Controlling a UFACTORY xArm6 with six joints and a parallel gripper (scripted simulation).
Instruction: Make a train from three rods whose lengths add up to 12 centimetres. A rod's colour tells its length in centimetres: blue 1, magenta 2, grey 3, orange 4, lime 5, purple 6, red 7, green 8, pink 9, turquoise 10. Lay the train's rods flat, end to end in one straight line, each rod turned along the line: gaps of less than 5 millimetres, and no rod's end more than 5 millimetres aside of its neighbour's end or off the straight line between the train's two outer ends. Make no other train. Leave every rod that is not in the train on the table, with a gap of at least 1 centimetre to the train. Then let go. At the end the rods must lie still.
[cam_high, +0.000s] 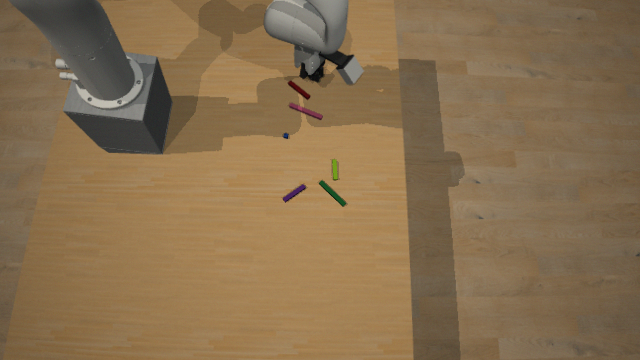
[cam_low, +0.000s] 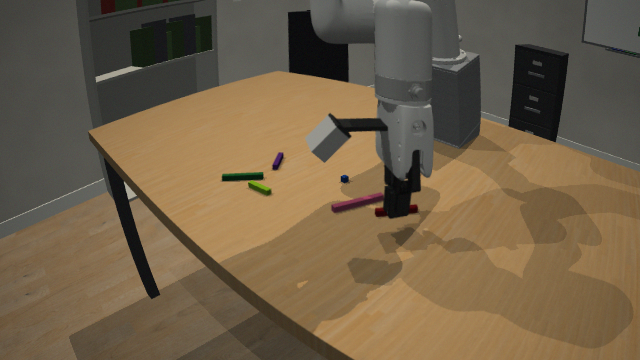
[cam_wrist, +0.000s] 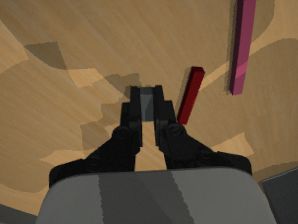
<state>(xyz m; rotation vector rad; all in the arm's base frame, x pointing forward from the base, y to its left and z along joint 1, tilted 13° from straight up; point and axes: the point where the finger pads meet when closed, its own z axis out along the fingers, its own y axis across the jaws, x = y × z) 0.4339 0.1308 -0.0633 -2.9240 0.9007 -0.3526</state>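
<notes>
My hand is 16 cm to the left of the blue rod, 7 cm past it and 5 cm above it. Also, from my hand: grey rod 2 cm below; pink rod 9 cm to the right, 5 cm below, 2 cm behind; red rod 5 cm below, 4 cm behind, 2 cm to the right.
</notes>
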